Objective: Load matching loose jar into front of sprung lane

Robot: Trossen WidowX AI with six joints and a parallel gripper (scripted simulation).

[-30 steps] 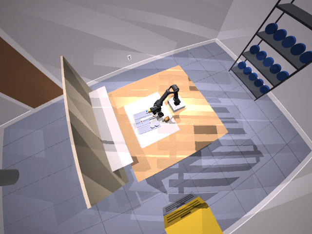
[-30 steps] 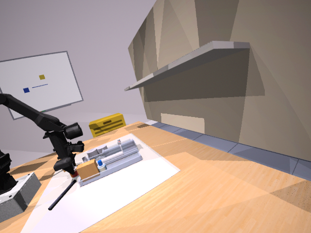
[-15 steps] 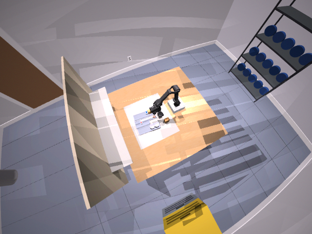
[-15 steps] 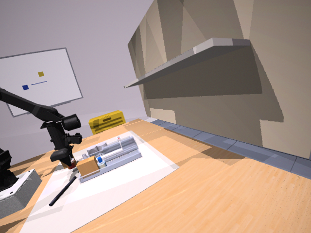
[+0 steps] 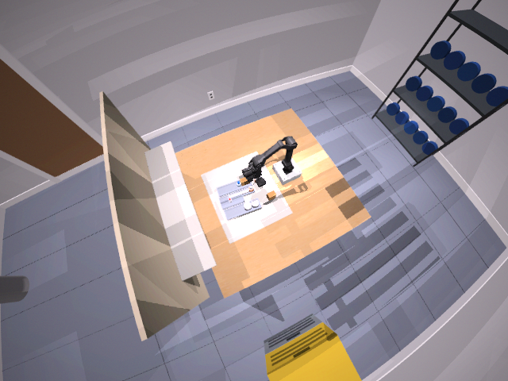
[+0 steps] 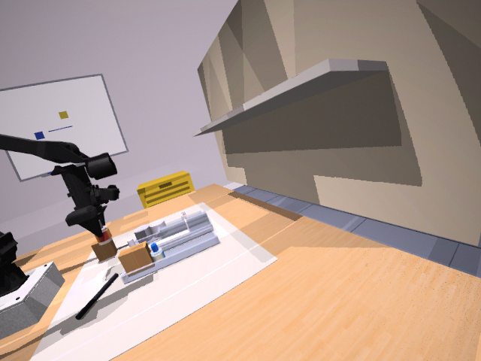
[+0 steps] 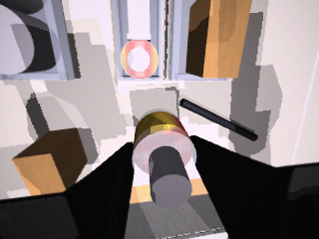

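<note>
The brown box lies 90 mm below my gripper tip, 70 mm to the right of it and 70 mm ahead of it. Round my gripper tip: black rod (120 mm below, 100 mm to the right, 40 mm behind).
</note>
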